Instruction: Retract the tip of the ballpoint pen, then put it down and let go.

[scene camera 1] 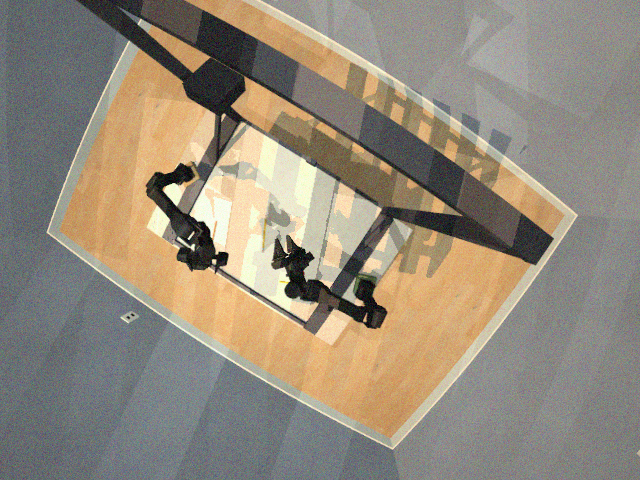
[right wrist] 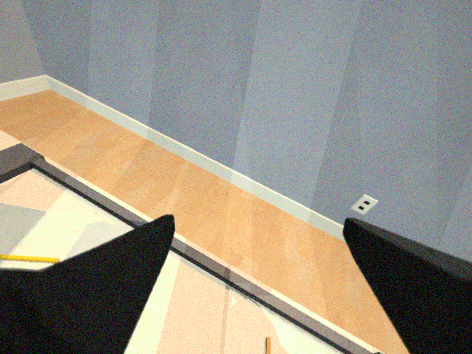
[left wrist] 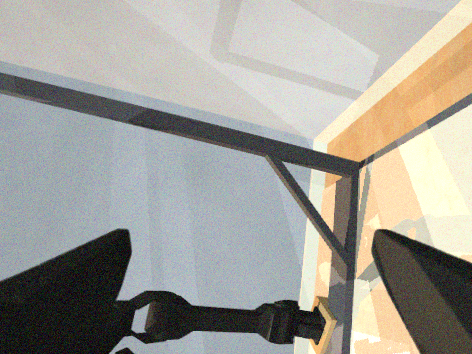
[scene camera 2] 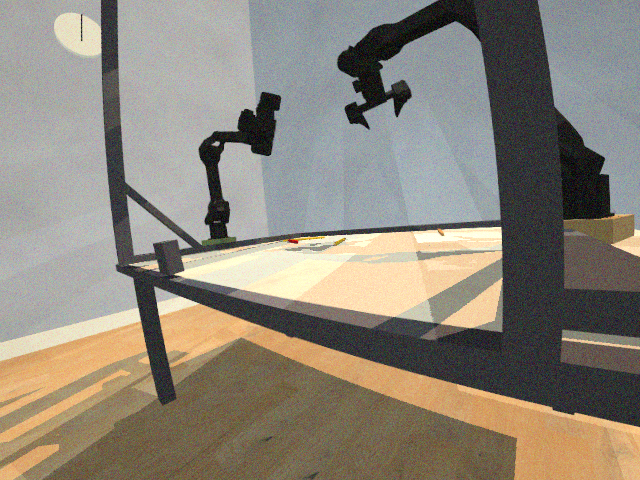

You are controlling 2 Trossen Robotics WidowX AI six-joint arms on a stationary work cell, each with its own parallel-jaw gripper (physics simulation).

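Places are measured from the left arm's base along level axes (x ahead, y left, z up), in millimetres.
Pixels of known places: left gripper, fingertip midpoint: [scene camera 1: 282,236] [left wrist: 252,241] [scene camera 2: 266,113]; right gripper, fingertip midpoint: [scene camera 1: 203,272] [right wrist: 258,224] [scene camera 2: 382,122]; left arm's base at its link origin: [scene camera 1: 365,286] [scene camera 2: 219,238]; right arm's base at its link origin: [scene camera 1: 187,174] [left wrist: 317,325] [scene camera 2: 581,217].
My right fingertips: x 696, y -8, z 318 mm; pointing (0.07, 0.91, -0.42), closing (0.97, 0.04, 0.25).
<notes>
For each thing: its middle in the pictures, then the offset to it from my right fingertips. "spot": a spot on its surface instead. Level surfaces: height alone.
- white table at its surface level: dz -356 mm
- orange stick at the middle of its body: [scene camera 2: 440,231] [scene camera 1: 213,237] dy -68, dx +132, dz -352 mm
- red piece at a spot on its surface: [scene camera 2: 293,240] spot: dy -46, dx -327, dz -346 mm
Thin stick-like things lie on the white table [scene camera 1: 242,268] [scene camera 2: 232,276]; which is the ballpoint pen, and whether its tip is out, I cannot tell. A yellow stick [scene camera 1: 264,235] [scene camera 2: 339,241] lies near the middle. An orange stick [scene camera 1: 215,230] [scene camera 2: 440,231] [right wrist: 268,346] lies near the right arm. Another yellow stick [scene camera 1: 282,282] [scene camera 2: 313,238] lies by the left arm, partly hidden in scene camera 1. My left gripper [scene camera 1: 283,237] [left wrist: 252,241] is open and empty, raised above the table. My right gripper [scene camera 2: 383,121] [right wrist: 258,224] is open and empty, high above the table.
A red piece [scene camera 2: 293,240] lies beside the second yellow stick. A dark frame with an upright post [scene camera 2: 522,180] and a diagonal brace [scene camera 2: 160,214] [left wrist: 310,205] surrounds the table. The right arm [left wrist: 220,318] crosses the lower left wrist view.
</notes>
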